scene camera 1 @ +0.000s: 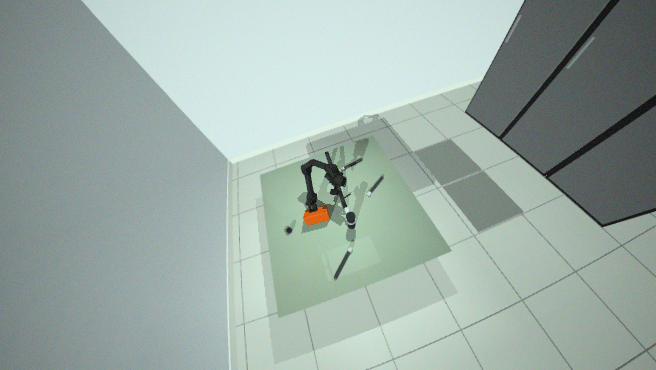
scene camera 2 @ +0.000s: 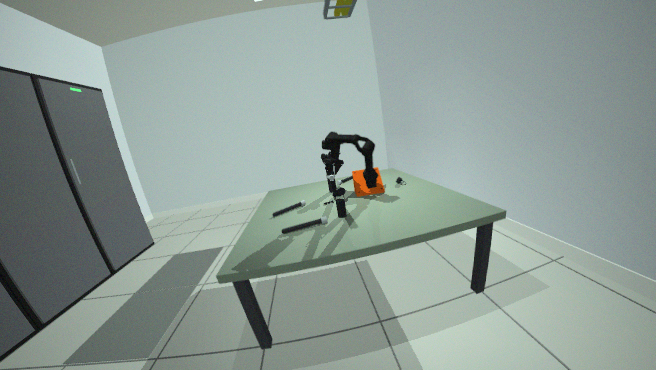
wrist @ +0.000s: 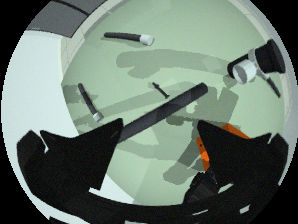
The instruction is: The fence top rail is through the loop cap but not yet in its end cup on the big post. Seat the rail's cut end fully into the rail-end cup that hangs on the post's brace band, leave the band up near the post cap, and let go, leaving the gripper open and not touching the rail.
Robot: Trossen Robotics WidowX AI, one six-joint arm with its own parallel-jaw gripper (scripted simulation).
Scene:
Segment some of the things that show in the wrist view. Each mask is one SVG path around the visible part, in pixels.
The gripper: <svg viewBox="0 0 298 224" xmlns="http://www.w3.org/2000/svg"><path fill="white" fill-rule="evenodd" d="M49 217L49 221L51 221L52 224L67 224L67 222L56 220L56 218L53 218L52 216ZM16 144L16 156L19 159L17 163L31 193L60 212L63 210L64 213L81 218L88 224L125 224L125 220L136 221L137 224L249 224L277 192L289 155L289 145L279 133L271 137L271 133L246 140L242 139L242 136L226 132L226 129L210 124L209 121L198 120L197 131L212 163L218 188L230 183L234 185L212 197L201 198L188 204L148 206L125 204L89 192L89 188L101 190L110 159L124 128L122 117L72 139L40 129L40 137L33 129L29 129L27 135L21 137ZM250 205L249 210L247 210L247 212L239 212L239 210L245 208L245 206Z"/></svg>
A dark top rail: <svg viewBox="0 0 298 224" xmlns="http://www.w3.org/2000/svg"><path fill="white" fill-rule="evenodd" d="M208 85L198 83L196 87L182 92L181 95L174 97L168 103L162 104L161 107L130 121L129 124L124 125L124 128L122 128L121 137L117 144L130 139L130 137L133 137L138 132L144 131L150 125L156 124L157 121L165 119L169 115L174 115L180 109L185 108L186 105L193 103L194 100L200 99L202 95L208 93Z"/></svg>

